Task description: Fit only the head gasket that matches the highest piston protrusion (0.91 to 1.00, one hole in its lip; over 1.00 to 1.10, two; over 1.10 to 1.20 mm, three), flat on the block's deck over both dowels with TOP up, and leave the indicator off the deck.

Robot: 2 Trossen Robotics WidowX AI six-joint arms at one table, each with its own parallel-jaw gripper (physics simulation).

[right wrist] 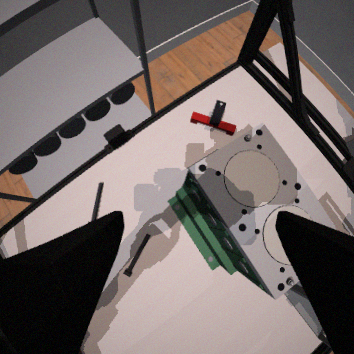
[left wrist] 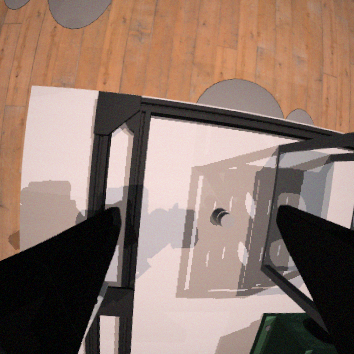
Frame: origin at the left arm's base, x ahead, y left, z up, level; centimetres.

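Seen in the pictures: left gripper, between the fingertips: (left wrist: 199,214); right gripper, between the fingertips: (right wrist: 200,219).
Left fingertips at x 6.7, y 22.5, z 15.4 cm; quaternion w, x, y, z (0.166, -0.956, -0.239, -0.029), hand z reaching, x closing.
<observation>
Offsets run from my left fingertips to a thing's top centre. "spot": to the spot under its first point.
The engine block shows in the right wrist view with a light grey deck (right wrist: 292,172), two round pistons (right wrist: 251,178) (right wrist: 272,234) and a green side {spot: dx +45.0, dy -19.0, dz -11.5 cm} (right wrist: 207,232). Small dowels (right wrist: 247,137) (right wrist: 289,281) stand near two deck corners. Part of the green block {spot: dx +29.4, dy -15.5, dz -17.6 cm} (left wrist: 280,332) shows at the bottom of the left wrist view. A red and black indicator {dx +33.3, dy -43.2, dz -10.6 cm} (right wrist: 213,122) is on the table beyond the block, off the deck. I cannot make out a gasket for certain. My left gripper (left wrist: 199,214) is open and empty above the table. My right gripper (right wrist: 200,219) is open and empty, its right finger overlapping the block in view.
A dark-framed clear stand (left wrist: 270,215) is at the right in the left wrist view, near a small cylinder {dx +9.6, dy -1.1, dz -17.2 cm} (left wrist: 220,217). Dark bolts {dx +60.5, dy -18.3, dz -19.3 cm} (right wrist: 138,254) {dx +66.7, dy -32.4, dz -19.3 cm} (right wrist: 97,201) lie left of the block. Black frame bars (left wrist: 140,200) (right wrist: 142,45) run around the table.
</observation>
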